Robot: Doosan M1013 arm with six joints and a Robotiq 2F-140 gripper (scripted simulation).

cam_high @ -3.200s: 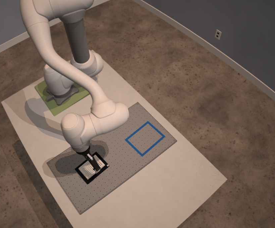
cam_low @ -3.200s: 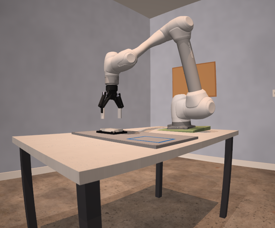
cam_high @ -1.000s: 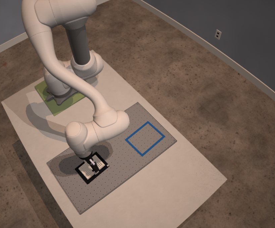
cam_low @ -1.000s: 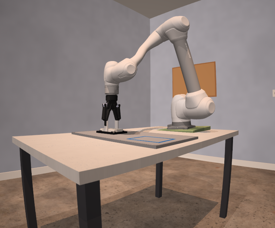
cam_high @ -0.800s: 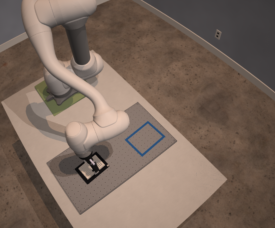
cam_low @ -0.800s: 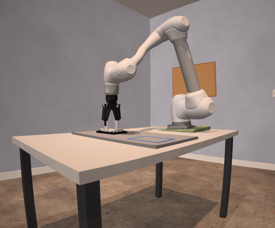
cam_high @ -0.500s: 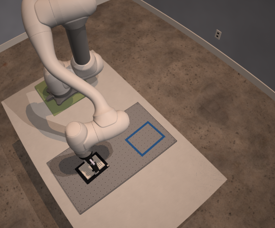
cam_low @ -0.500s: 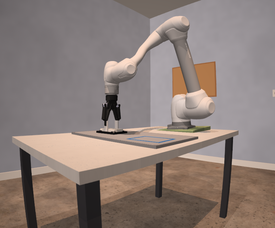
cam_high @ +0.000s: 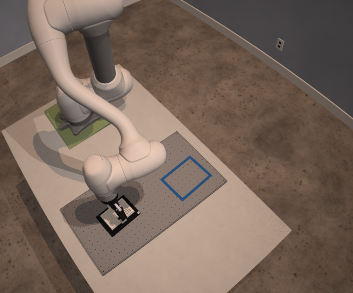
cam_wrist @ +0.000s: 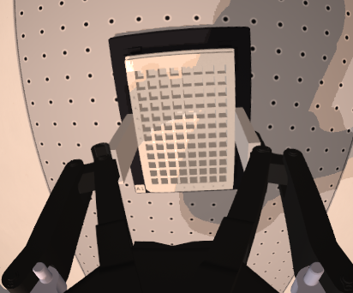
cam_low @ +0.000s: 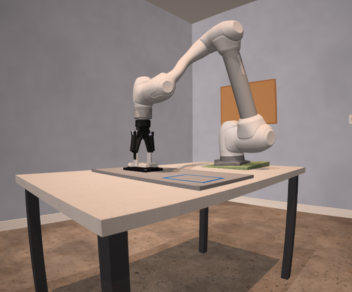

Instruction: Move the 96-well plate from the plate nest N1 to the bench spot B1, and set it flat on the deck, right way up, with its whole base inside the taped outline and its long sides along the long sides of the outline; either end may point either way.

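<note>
My gripper is now 40 mm above the black plate nest. The rest, counted from my hand: white 96-well plate: 20 mm below.
</note>
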